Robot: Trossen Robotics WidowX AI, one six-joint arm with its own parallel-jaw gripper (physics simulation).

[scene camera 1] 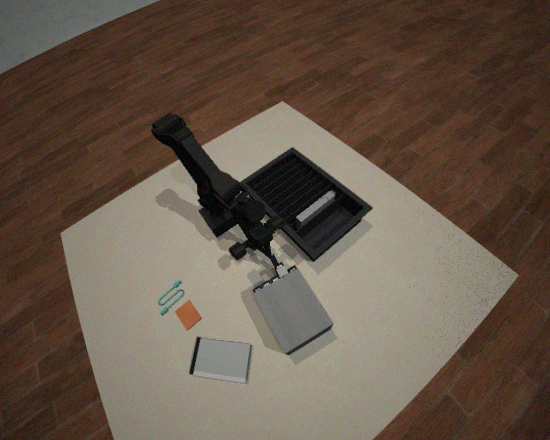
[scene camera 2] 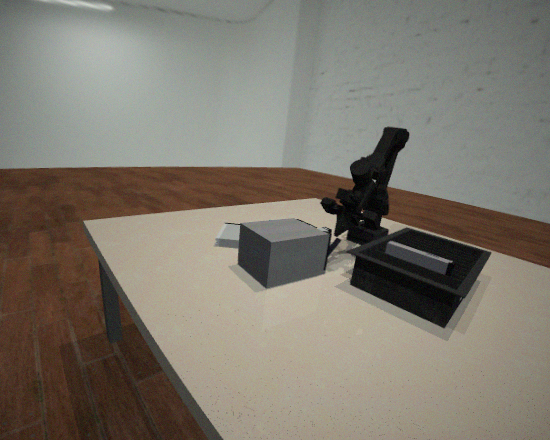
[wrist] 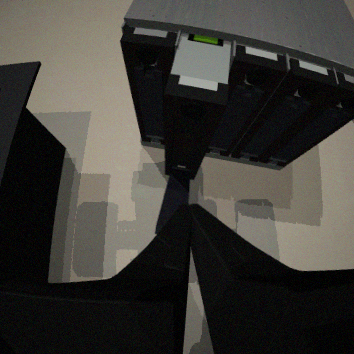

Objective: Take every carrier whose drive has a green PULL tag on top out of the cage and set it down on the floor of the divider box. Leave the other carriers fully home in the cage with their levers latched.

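Places are measured from the arm's base along level axes (x left, y back, z up), in centimetres.
Pixels of known places: gripper, fingertip midpoint: (scene camera 1: 270, 257) (scene camera 2: 335, 235) (wrist: 188, 211); arm's base at its link origin: (scene camera 1: 217, 209).
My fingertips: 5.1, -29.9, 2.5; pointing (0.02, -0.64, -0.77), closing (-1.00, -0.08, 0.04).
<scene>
For each thing: its top centre in the pictures, then the offset to it from my fingertips, as dx, dy, dz. "*": a spot on its surface instead.
- grey cage at its top centre: (scene camera 2: 286, 228) (scene camera 1: 290, 305) -4.0, -16.6, +3.3
- green tag at its top centre: (wrist: 207, 28) -0.3, -9.7, +2.7
- black divider box at its top centre: (scene camera 2: 427, 252) (scene camera 1: 301, 194) +22.5, +13.1, +0.6
- light grey flat slab at its top centre: (scene camera 1: 219, 359) (scene camera 2: 236, 231) -29.5, -15.2, -5.9
- orange card at its top centre: (scene camera 1: 187, 314) -32.7, +3.2, -8.1
- teal cable at a spot on its surface: (scene camera 1: 164, 311) * -39.3, +8.8, -7.8
The grey cage (scene camera 1: 295, 312) (scene camera 2: 285, 250) (wrist: 240, 20) stands on the table. In the wrist view, one carrier (wrist: 200, 65) with a green tag (wrist: 205, 39) sticks partly out of its front, its lever (wrist: 174, 205) swung out and down. Several other carriers (wrist: 150, 90) (wrist: 257, 75) sit in the cage beside it, their lever fronts upright. My gripper (scene camera 1: 276, 263) (wrist: 188, 211) is shut and empty, its tips close to the swung-out lever, partly hiding it. The black divider box (scene camera 1: 342, 233) (scene camera 2: 400, 291) holds one carrier (scene camera 1: 315, 210) (scene camera 2: 420, 257) at its open compartment; its tag is not visible.
A light grey flat slab (scene camera 1: 222, 359) (scene camera 2: 227, 235) lies beyond the cage from the box. An orange card (scene camera 1: 188, 315) and a teal cable (scene camera 1: 164, 311) lie left of the cage in scene camera 1. The box's dark wall (wrist: 25, 210) rises at the wrist view's left.
</scene>
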